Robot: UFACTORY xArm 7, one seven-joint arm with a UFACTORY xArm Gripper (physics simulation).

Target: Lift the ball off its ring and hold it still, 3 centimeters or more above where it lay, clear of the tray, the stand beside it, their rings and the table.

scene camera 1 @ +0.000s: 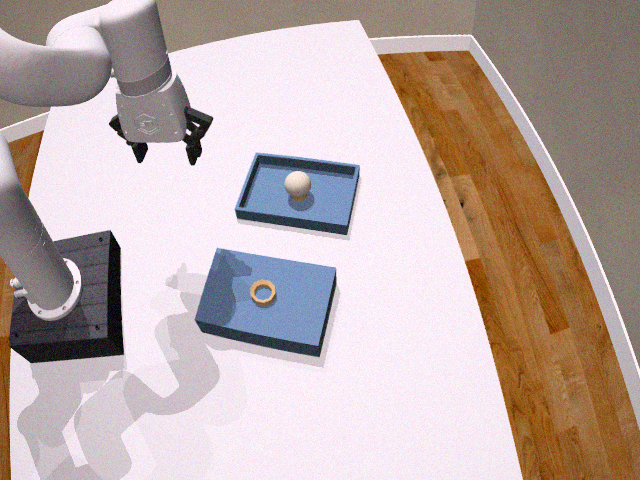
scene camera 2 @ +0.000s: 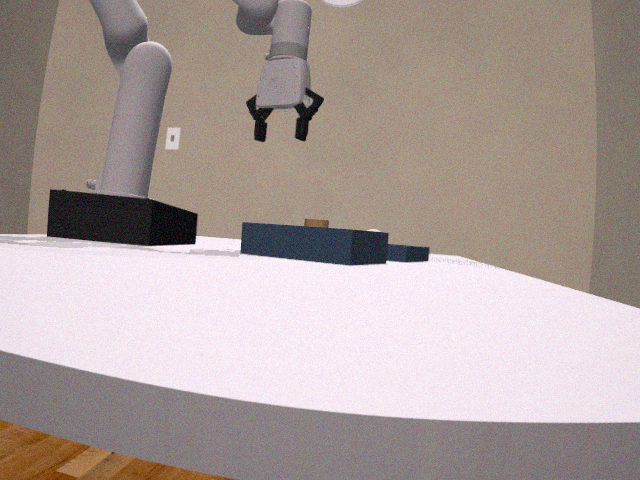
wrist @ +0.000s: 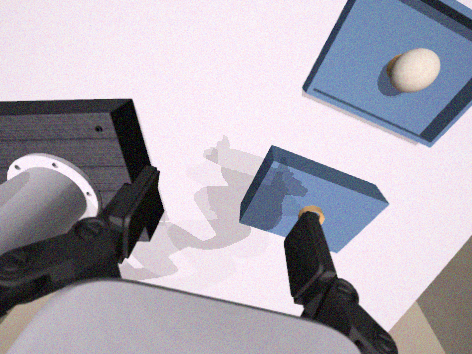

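Pixels of known places: gripper, fingertip midpoint: [scene camera 1: 168, 157] [scene camera 2: 279, 140] [wrist: 228, 207]; arm's base, origin of the base link: [scene camera 1: 55, 290] [scene camera 2: 122, 201] [wrist: 58, 191].
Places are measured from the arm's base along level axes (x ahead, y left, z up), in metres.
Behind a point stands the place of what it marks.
Note:
A cream ball [scene camera 1: 297, 184] {z -0.024, x 0.464, y 0.114 m} [wrist: 415, 70] {z -0.022, x 0.456, y 0.132 m} rests on its small orange ring [wrist: 392, 65] {z -0.046, x 0.445, y 0.134 m} inside the blue tray [scene camera 1: 292, 223] {z -0.063, x 0.443, y 0.067 m} [wrist: 325, 54] {z -0.049, x 0.371, y 0.149 m}. In scene camera 2 a sliver of the ball [scene camera 2: 373, 230] {z -0.021, x 0.466, y 0.117 m} shows behind the stand, above the tray [scene camera 2: 416, 253] {z -0.058, x 0.548, y 0.077 m}. The blue stand [scene camera 1: 305, 320] {z -0.025, x 0.425, y -0.126 m} [scene camera 2: 294, 241] {z -0.048, x 0.350, y -0.132 m} [wrist: 357, 206] {z -0.025, x 0.442, y -0.056 m} is a solid block beside the tray, with an empty orange ring [scene camera 1: 251, 292] {z -0.014, x 0.358, y -0.069 m} [scene camera 2: 316, 223] {z -0.019, x 0.376, y -0.089 m} [wrist: 320, 212] {z -0.014, x 0.385, y -0.057 m} on top. My gripper [scene camera 1: 166, 155] {z 0.138, x 0.276, y 0.094 m} [scene camera 2: 281, 131] {z 0.138, x 0.276, y 0.094 m} [wrist: 228, 207] {z 0.138, x 0.276, y 0.094 m} is open and empty, high above the table. It is to the left of the tray in scene camera 1, well apart from the ball.
The white table [scene camera 1: 403, 335] {z -0.074, x 0.565, y -0.168 m} [scene camera 2: 310, 330] {z -0.074, x 0.431, y -0.661 m} [wrist: 200, 60] {z -0.073, x 0.225, y 0.149 m} carries the robot's black base block [scene camera 1: 93, 289] {z -0.003, x 0.085, y -0.013 m} [scene camera 2: 103, 217] {z -0.033, x 0.018, y -0.105 m} [wrist: 131, 142] {z -0.038, x 0.118, y 0.057 m}, left of the stand in scene camera 1. The tray has low raised walls around the ball. The arm's shadow falls across the table and part of the stand.

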